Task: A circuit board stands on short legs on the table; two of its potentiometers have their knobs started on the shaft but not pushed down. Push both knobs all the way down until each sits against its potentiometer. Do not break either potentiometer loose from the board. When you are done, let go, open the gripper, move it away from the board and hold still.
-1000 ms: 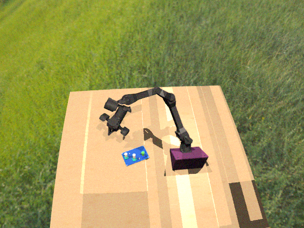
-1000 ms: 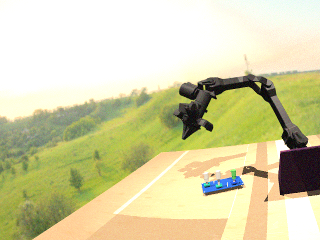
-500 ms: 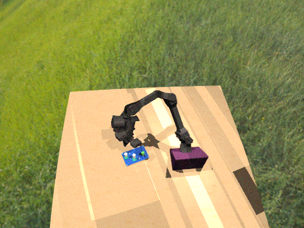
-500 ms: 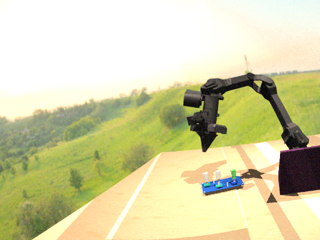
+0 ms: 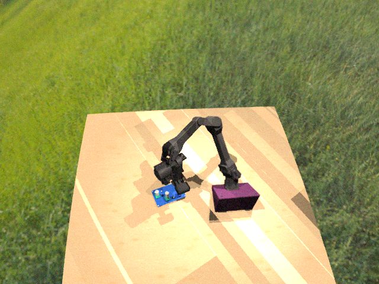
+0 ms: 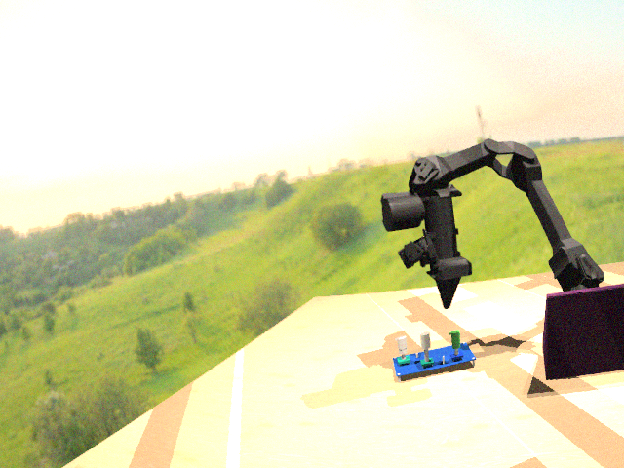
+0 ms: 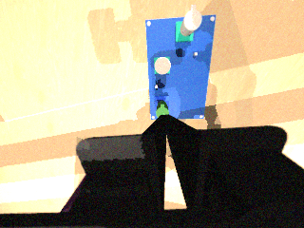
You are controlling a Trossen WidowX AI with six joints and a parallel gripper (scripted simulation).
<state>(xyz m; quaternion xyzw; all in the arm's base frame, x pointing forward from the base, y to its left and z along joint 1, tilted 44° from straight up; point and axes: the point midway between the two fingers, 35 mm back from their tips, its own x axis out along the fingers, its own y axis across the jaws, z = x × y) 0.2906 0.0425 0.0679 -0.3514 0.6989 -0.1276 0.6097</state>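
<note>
My gripper tip is now 10 mm past the green knob and 60 mm above it. The rest, counted from my gripper tip: grey knob: 100 mm ahead, 70 mm below.
</note>
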